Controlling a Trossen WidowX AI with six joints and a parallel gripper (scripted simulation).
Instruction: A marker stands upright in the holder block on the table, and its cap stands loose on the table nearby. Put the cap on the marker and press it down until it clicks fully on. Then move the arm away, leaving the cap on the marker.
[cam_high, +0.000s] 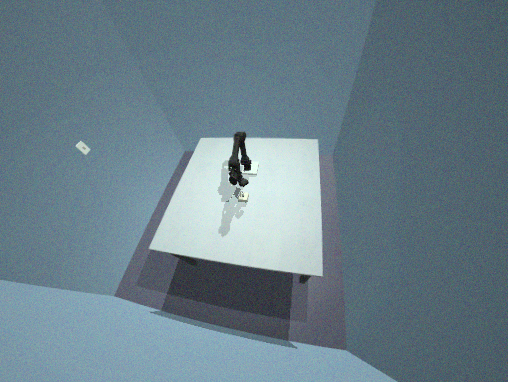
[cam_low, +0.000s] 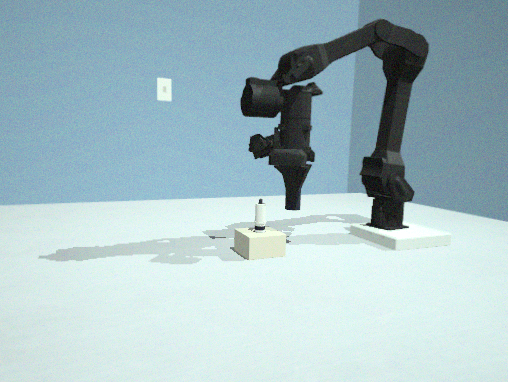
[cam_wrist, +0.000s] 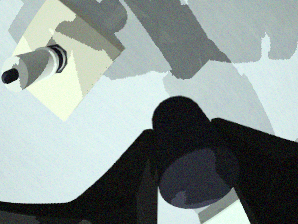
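Now: gripper tip 9 cm short of the cream holder block, 2 cm to the right of it and 7 cm above it. The rest, counted from my gripper tip: dark cap: 1 cm above.
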